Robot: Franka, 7 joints.
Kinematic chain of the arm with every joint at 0, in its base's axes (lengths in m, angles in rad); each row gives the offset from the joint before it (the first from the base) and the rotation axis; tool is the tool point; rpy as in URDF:
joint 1: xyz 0 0 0.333 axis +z
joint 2: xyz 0 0 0 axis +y
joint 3: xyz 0 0 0.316 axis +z
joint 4: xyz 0.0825 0 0 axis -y
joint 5: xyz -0.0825 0 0.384 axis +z
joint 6: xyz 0 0 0 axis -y
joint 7: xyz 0.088 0 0 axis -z
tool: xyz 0 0 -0.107 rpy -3.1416 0 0
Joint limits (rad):
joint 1: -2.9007..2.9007
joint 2: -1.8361..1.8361
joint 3: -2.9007..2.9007
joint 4: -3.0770..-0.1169
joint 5: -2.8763..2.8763
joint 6: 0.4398..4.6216
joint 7: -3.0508..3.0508
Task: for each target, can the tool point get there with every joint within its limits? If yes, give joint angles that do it. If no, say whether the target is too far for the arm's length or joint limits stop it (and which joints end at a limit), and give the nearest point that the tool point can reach.
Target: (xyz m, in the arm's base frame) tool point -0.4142 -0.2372 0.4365
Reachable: yes | joints 2.0419 0.3641 1.8569 -2.0779 2.4332 3.5054 -0.1880
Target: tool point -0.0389 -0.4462 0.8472
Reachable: yes | joints 0.6858 -1.5093 -0.5296 -1.5614 -0.4284 1.9612 2.3167
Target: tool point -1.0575 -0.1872 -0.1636
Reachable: no: too far | nearest point -0.7668 -0.1357 -0.0271 | short by 0.325 m
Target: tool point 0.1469 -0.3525 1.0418
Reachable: yes | joints -0.7065 0.4178 -1.1698 -0.6222 0.3587 3.6711 -0.1157
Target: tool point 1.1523 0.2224 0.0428
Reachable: no: too far | nearest point 0.8177 0.1578 0.1271 | short by 0.351 m
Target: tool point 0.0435 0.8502 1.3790
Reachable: no: too far | nearest point 0.0277 0.5408 0.9984 | short by 0.491 m
